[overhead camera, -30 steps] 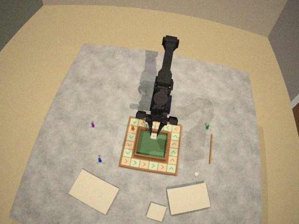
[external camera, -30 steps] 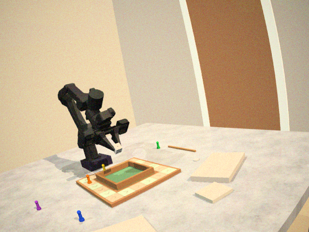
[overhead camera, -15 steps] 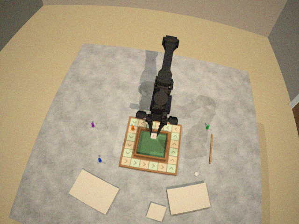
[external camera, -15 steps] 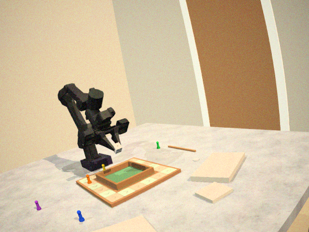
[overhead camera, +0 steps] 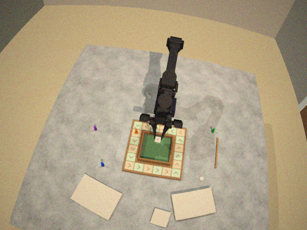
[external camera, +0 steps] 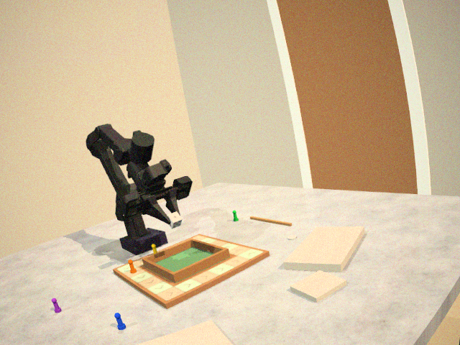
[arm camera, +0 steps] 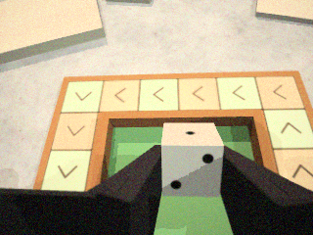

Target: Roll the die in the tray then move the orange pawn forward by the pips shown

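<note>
My gripper tip is right at the white die. From my gripper tip the other things lie so: orange pawn 100 mm to the right, 90 mm below, 90 mm behind; green tray 110 mm below; yellow pawn 120 mm behind, 90 mm below.
</note>
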